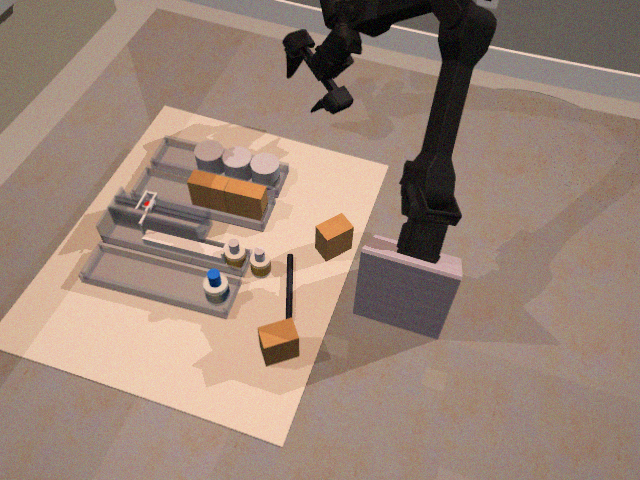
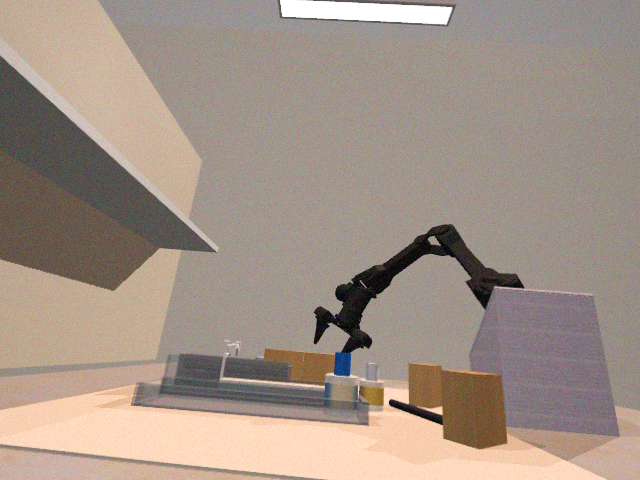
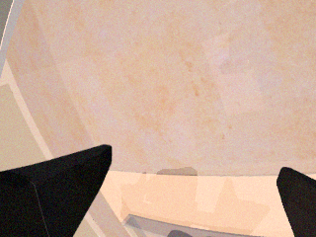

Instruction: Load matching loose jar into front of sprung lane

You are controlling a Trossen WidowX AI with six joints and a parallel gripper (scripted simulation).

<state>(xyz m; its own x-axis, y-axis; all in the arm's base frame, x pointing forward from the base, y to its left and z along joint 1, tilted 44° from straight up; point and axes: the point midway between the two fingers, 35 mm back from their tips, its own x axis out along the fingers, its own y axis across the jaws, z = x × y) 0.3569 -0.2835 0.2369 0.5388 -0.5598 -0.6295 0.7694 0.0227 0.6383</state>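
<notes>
Right now my gripper tip is 420 mm to the right of the black rod, 160 mm past it and 70 mm above it. The rest, counted from my gripper tip: blue-lidded jar: 490 mm to the left, 50 mm behind, 30 mm below.
</notes>
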